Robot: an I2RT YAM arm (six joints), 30 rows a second.
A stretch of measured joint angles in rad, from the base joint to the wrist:
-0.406, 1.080, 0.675, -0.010, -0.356, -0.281
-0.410, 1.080, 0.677, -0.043, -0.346, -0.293
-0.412, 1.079, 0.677, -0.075, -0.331, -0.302
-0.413, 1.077, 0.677, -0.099, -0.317, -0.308
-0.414, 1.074, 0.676, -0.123, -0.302, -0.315
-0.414, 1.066, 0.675, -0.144, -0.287, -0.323
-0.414, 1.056, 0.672, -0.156, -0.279, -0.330
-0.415, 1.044, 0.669, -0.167, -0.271, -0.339
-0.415, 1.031, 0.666, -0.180, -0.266, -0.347
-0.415, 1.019, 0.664, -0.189, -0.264, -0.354
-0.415, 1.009, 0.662, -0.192, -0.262, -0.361
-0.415, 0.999, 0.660, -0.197, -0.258, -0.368
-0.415, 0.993, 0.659, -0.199, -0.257, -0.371
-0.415, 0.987, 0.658, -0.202, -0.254, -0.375
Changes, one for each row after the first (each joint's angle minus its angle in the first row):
-0.004, 0.000, 0.002, -0.033, 0.010, -0.012
-0.006, -0.001, 0.002, -0.065, 0.025, -0.021
-0.007, -0.003, 0.002, -0.089, 0.039, -0.027
-0.008, -0.006, 0.001, -0.113, 0.054, -0.034
-0.008, -0.014, 0.000, -0.134, 0.069, -0.042
-0.008, -0.024, -0.003, -0.146, 0.077, -0.049
-0.009, -0.036, -0.006, -0.157, 0.085, -0.058
-0.009, -0.049, -0.009, -0.170, 0.090, -0.066
-0.009, -0.061, -0.011, -0.179, 0.092, -0.073
-0.009, -0.071, -0.013, -0.182, 0.094, -0.080
-0.009, -0.081, -0.015, -0.187, 0.098, -0.087
-0.009, -0.087, -0.016, -0.189, 0.099, -0.090
-0.009, -0.093, -0.017, -0.192, 0.102, -0.094

